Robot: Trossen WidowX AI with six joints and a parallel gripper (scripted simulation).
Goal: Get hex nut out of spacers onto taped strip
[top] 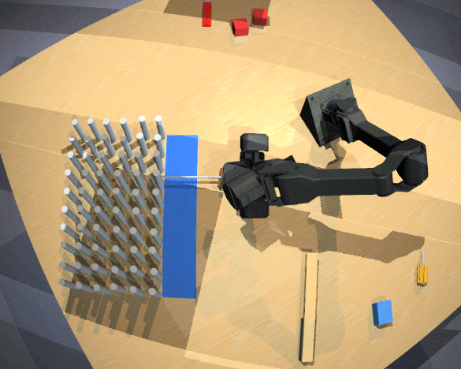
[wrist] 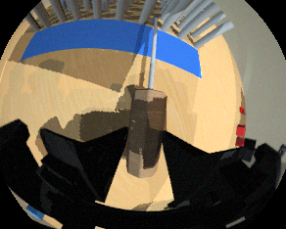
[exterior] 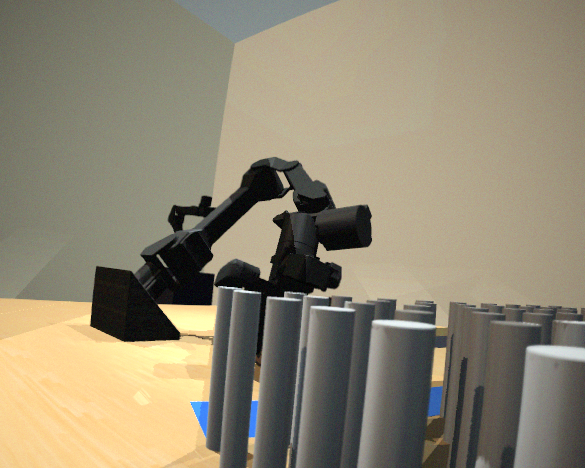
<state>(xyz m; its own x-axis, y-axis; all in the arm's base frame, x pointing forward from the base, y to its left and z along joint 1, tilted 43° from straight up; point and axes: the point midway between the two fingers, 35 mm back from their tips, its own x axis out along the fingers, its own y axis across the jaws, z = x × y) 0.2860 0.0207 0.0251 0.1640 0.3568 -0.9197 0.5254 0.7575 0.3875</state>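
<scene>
The thin metal hook tool lies 90 mm ahead of my gripper tip and 50 mm to the right of it. Also, from my gripper tip: blue taped strip: 170 mm ahead, 20 mm below; then blue block: 480 mm to the left, 110 mm behind; then yellow-handled screwdriver: 470 mm to the left, 270 mm behind.
</scene>
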